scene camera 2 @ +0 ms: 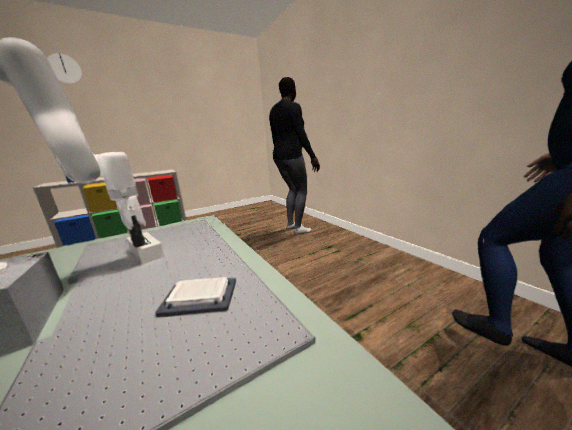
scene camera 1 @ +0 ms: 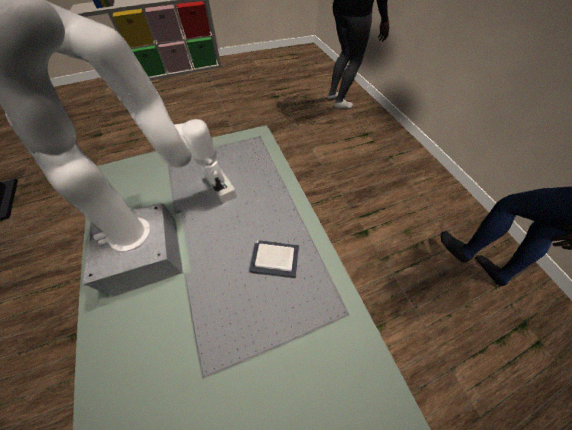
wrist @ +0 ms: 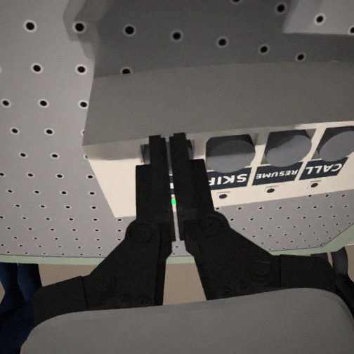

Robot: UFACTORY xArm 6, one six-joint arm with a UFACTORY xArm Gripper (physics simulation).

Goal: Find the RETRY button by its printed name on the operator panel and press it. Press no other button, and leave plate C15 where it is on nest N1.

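Places are measured from the arm's base along level axes (x ahead, y left, z up), in metres.
Pixels of known places: gripper, between the fingertips: (scene camera 2: 139, 245) (scene camera 1: 218, 188); arm's base, origin of its link: (scene camera 1: 131, 235).
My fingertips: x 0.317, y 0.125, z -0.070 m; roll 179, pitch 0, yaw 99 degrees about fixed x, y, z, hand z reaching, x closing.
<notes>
Ahead of a thing's pixels: the offset from my fingertips to its middle. Level surfaces: height alone.
The white operator panel @(dx +0.014, dy +0.048, dz -0.024 m) (scene camera 1: 228, 195) (scene camera 2: 151, 254) (wrist: 110, 172) stands on the grey board. In the wrist view its labels read upside down: SKIP button (wrist: 230, 154), RESUME button (wrist: 288, 147), CALL button (wrist: 337, 145). My gripper (scene camera 1: 220, 185) (scene camera 2: 140, 243) (wrist: 168, 154) is shut and empty, its tips over the end button beside SKIP. The fingers hide most of that button and its label, so its name cannot be read. A small green light (wrist: 173, 202) shows between the fingers below that label. White plate C15 @(dx +0.094, dy -0.351, dz -0.033 m) (scene camera 1: 274, 257) (scene camera 2: 197, 291) lies on dark nest N1 @(dx +0.094, dy -0.351, dz -0.041 m) (scene camera 1: 296, 261) (scene camera 2: 195, 309).
The perforated grey board @(dz -0.052 m) (scene camera 1: 240, 325) (scene camera 2: 125, 360) lies on the green table top @(dz -0.065 m) (scene camera 1: 300, 385) (scene camera 2: 320, 395). The arm's grey base block (scene camera 1: 140, 275) (scene camera 2: 30, 305) is at the left. Two people (scene camera 1: 352, 50) (scene camera 2: 287, 130) (scene camera 1: 520, 220) (scene camera 2: 520, 240) are beyond the table's right side.
</notes>
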